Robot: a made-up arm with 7 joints.
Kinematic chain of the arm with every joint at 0, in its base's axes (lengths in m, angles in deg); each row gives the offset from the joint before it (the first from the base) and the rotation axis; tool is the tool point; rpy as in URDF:
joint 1: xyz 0 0 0.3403 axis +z
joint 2: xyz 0 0 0 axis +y
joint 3: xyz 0 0 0.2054 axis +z
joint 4: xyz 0.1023 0 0 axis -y
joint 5: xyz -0.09 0 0.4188 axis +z
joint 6: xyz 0 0 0 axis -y
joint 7: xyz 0.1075 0 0 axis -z
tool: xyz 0 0 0 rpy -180 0 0
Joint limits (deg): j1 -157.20..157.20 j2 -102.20..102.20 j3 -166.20..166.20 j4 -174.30..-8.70 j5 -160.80..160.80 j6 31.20..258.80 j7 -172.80..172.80
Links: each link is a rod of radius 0.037 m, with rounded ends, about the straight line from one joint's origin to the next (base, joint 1, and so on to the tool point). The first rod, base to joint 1, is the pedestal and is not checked.
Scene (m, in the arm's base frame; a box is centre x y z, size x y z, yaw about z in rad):
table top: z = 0
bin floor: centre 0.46 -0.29 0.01 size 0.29 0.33 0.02 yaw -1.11
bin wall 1: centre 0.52 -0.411 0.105 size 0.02 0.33 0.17 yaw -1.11
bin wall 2: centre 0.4 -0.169 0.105 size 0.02 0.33 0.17 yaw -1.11
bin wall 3: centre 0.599 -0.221 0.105 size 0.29 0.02 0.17 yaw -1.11
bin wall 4: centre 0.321 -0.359 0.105 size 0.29 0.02 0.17 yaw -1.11
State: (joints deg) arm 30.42 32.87 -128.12 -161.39 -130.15 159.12 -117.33
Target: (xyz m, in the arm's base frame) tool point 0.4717 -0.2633 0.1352
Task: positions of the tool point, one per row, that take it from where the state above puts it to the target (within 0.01 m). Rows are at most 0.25 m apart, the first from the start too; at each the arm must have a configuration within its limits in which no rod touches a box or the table.
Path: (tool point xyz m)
1: 0.0945 -0.4044 0.2748
2: 0.2877 -0.3862 0.3138
3: 0.4717 -0.2633 0.3179
4: 0.4792 -0.2671 0.2285
5: 0.4717 -0.2633 0.1352

